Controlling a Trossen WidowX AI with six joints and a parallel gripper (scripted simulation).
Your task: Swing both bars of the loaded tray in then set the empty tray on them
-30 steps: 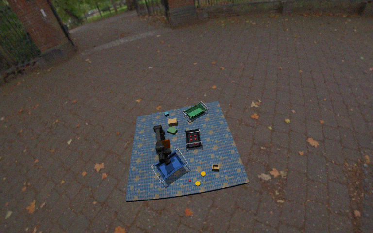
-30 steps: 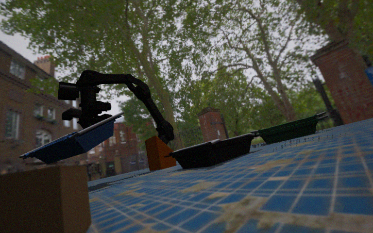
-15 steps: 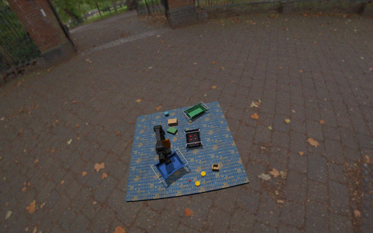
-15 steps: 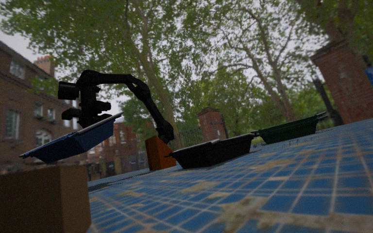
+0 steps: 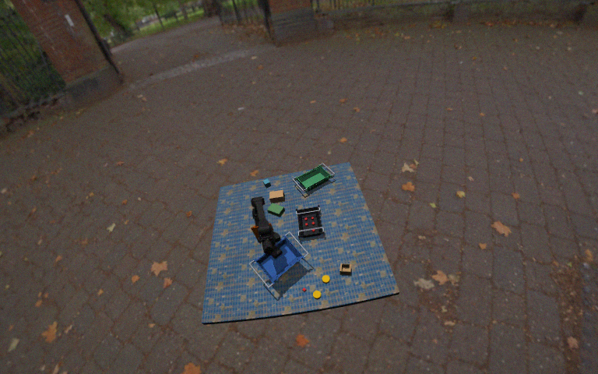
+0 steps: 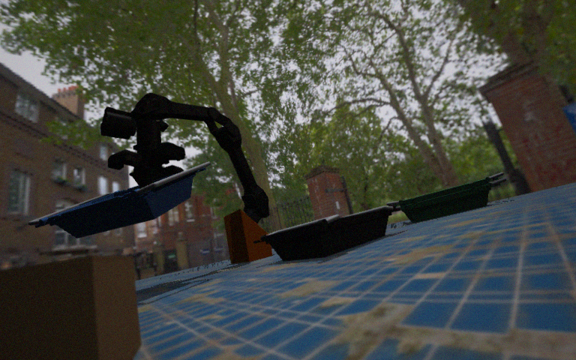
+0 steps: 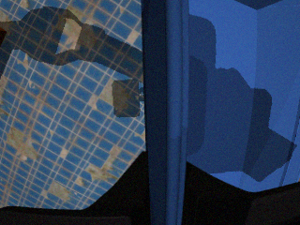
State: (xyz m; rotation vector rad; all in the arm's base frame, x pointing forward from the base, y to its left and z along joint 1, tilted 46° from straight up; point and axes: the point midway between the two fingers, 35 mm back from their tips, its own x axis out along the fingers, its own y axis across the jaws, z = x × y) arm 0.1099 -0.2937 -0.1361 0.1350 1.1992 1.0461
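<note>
My gripper tip is now 50 mm short of the blue tray and 60 mm to the left of it. The rest, counted from my gripper tip: small brown box: 450 mm ahead, 120 mm to the right, 180 mm below; then red dot: 160 mm ahead, 210 mm to the right, 190 mm below; then green block: 510 mm to the left, 180 mm below.
</note>
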